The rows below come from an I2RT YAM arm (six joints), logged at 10 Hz.
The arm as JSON. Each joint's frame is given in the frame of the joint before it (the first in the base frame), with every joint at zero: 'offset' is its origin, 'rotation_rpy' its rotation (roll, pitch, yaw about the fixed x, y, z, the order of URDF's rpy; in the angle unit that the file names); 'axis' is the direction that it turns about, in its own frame. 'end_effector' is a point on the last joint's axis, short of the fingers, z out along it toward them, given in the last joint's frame.
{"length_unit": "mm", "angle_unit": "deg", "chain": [
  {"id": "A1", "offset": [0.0, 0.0, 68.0], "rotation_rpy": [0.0, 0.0, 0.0], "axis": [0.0, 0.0, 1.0]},
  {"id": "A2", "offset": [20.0, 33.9, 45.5], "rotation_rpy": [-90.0, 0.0, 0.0], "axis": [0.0, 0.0, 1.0]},
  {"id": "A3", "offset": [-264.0, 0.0, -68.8], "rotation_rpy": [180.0, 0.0, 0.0], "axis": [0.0, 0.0, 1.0]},
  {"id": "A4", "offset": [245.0, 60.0, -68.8], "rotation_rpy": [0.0, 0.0, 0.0], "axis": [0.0, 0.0, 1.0]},
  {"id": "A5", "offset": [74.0, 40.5, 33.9], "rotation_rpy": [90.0, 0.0, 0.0], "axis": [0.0, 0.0, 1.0]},
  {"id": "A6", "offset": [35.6, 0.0, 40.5], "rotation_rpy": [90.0, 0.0, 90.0], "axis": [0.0, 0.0, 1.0]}
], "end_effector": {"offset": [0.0, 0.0, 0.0], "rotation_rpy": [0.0, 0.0, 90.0]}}
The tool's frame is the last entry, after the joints.
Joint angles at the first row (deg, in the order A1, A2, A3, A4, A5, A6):
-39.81 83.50 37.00 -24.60 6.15 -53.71
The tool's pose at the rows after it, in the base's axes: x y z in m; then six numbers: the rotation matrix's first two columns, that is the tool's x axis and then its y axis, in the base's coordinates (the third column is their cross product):
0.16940 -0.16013 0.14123 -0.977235 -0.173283 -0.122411 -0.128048 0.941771 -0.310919
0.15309 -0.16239 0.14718 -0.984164 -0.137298 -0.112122 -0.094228 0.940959 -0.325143
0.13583 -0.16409 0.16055 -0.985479 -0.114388 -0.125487 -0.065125 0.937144 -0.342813
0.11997 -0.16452 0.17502 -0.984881 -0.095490 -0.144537 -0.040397 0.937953 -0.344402
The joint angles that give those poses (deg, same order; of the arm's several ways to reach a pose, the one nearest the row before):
-42.53 81.66 36.92 -26.54 5.62 -52.38
-45.70 78.23 35.69 -28.30 6.24 -53.61
-49.47 73.32 35.33 -31.28 5.45 -55.81
-53.25 68.92 35.95 -35.40 3.70 -58.00

